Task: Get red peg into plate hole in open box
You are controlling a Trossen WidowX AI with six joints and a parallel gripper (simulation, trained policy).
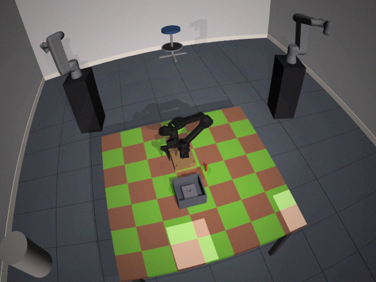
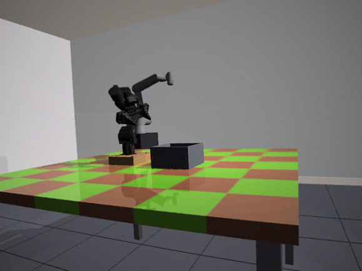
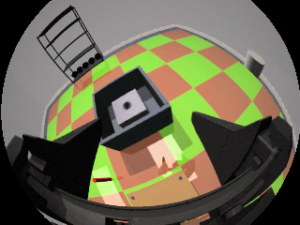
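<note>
My gripper tip is now 200 mm to the right of the red peg, 170 mm above it and 50 mm past it. Round my gripper tip: grey box (190 mm below, 150 mm ahead, 70 mm to the left); then light grey plate (170 mm below, 150 mm ahead, 70 mm to the left).
</note>
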